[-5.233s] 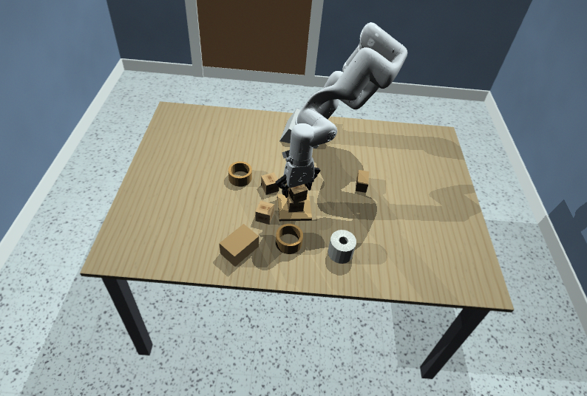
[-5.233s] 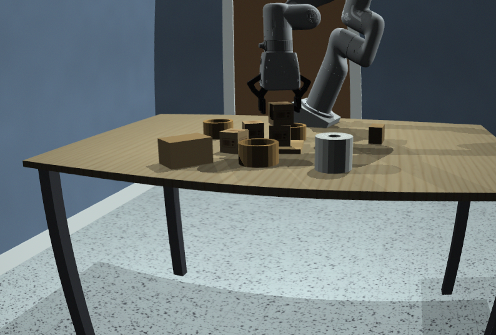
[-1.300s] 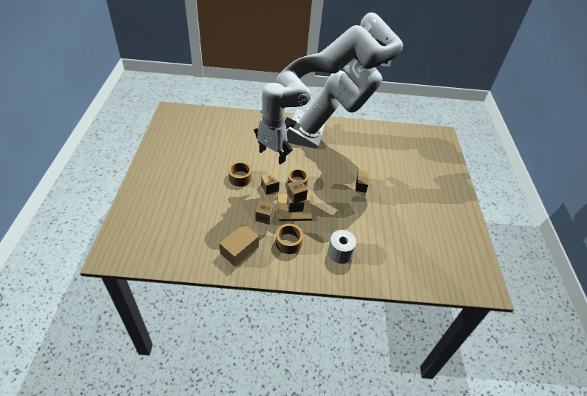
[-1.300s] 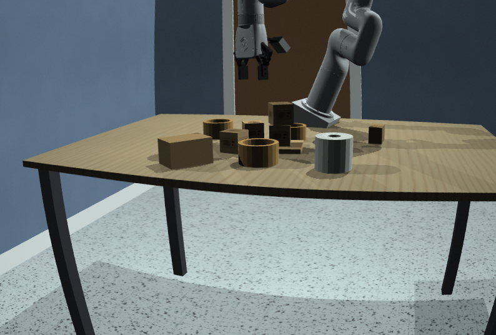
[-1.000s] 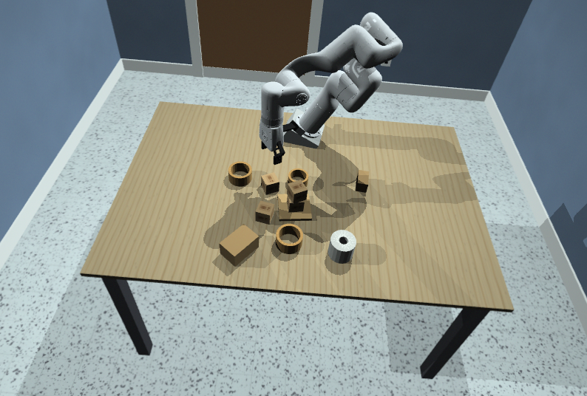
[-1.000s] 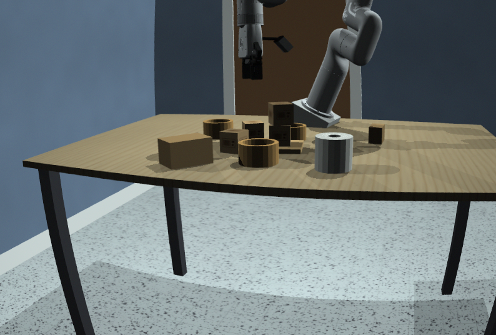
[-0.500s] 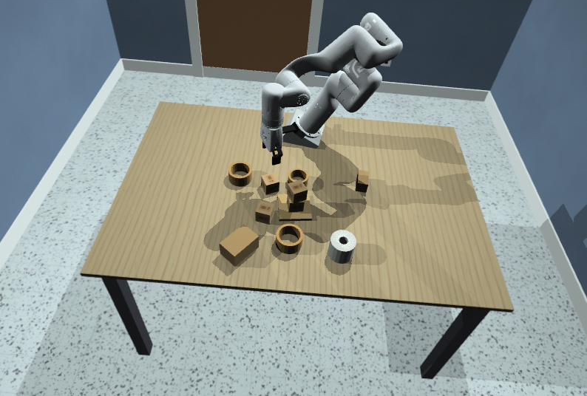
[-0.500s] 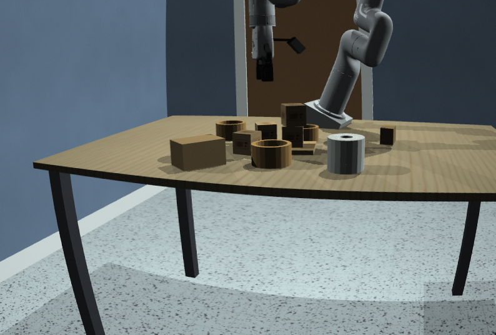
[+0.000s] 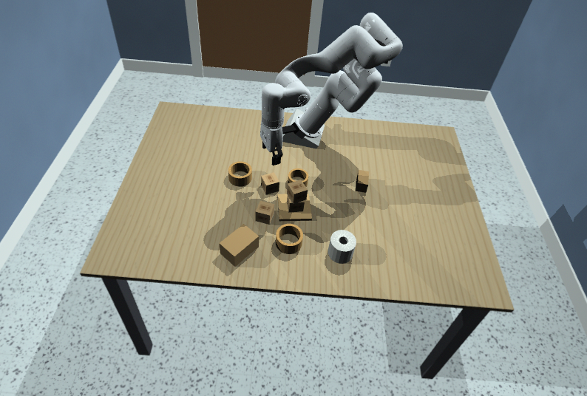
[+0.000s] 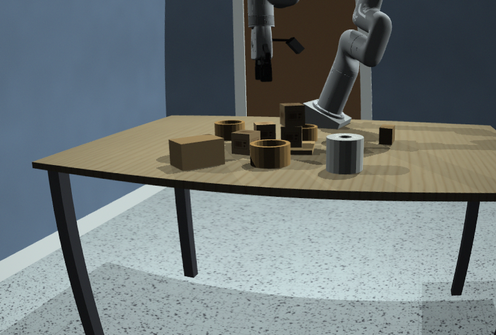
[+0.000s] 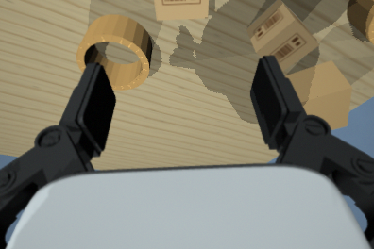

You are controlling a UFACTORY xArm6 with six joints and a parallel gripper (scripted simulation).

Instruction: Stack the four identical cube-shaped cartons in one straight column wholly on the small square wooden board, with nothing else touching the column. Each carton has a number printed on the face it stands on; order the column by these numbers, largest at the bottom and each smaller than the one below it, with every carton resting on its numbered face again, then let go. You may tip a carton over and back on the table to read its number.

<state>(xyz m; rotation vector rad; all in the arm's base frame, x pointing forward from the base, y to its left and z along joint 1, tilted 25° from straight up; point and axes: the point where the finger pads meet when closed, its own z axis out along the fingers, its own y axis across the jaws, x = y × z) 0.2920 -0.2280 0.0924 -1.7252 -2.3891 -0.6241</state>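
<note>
My gripper is now 160 mm above the brown cube carton. Round my hand: larger carton box (280 mm ahead, 150 mm below, 110 mm to the right); small square wooden board (180 mm below, 100 mm ahead, 90 mm to the left); narrower brown box (370 mm to the left, 160 mm below, 10 mm behind).
</note>
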